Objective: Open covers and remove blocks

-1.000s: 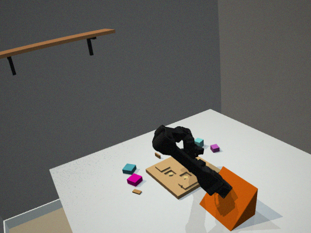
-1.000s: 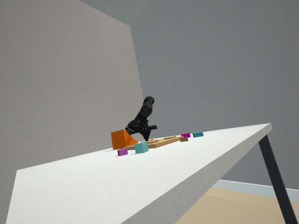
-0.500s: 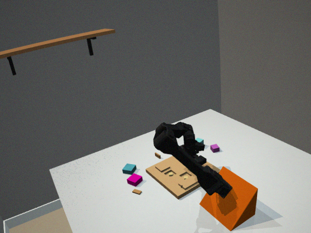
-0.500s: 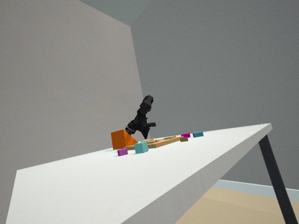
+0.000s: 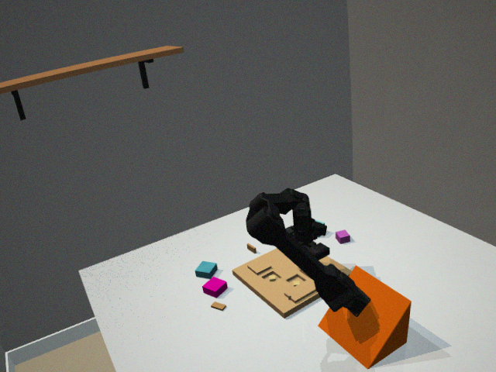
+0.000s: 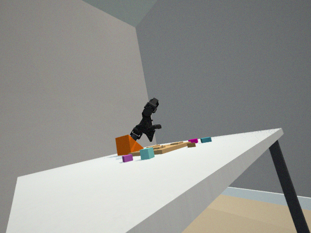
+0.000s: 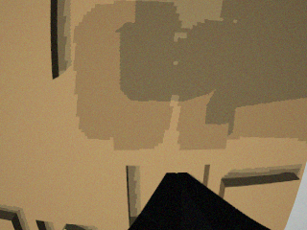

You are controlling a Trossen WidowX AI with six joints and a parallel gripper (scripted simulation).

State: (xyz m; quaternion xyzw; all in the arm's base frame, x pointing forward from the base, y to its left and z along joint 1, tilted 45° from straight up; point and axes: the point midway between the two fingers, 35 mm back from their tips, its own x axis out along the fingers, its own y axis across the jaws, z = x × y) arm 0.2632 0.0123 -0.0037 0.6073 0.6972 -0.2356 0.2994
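My gripper tip is now 5 cm above the tan puzzle board, 3 cm short of it and 2 cm to the right of it. From my gripper tip the other things lie so: teal cube: 22 cm ahead, 19 cm to the right, 4 cm below; purple block: 25 cm to the right, 12 cm ahead, 5 cm below; magenta block: 28 cm to the left, 12 cm ahead, 5 cm below.
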